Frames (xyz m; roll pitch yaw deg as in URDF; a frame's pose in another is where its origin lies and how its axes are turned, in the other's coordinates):
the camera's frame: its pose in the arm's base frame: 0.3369 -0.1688 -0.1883 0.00 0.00 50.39
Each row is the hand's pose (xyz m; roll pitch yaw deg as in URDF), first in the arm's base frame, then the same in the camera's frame.
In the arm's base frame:
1: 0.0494 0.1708 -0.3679 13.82 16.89 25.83
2: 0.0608 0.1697 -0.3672 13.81 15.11 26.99
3: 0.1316 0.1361 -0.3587 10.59 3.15 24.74
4: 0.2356 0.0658 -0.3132 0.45 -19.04 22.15
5: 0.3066 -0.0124 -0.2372 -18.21 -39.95 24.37
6: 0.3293 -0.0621 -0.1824 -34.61 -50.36 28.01
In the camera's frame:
1: 0.0783 0.4380 -0.1796 13.82 16.89 -24.56
2: 0.0848 0.4285 -0.1789 13.81 15.11 -23.40
3: 0.1040 0.3526 -0.1704 10.59 3.15 -25.65
4: 0.1162 0.2276 -0.1249 0.45 -19.04 -28.24
5: 0.1012 0.1231 -0.0489 -18.21 -39.95 -26.02
6: 0.0774 0.0739 0.0059 -34.61 -50.36 -22.38

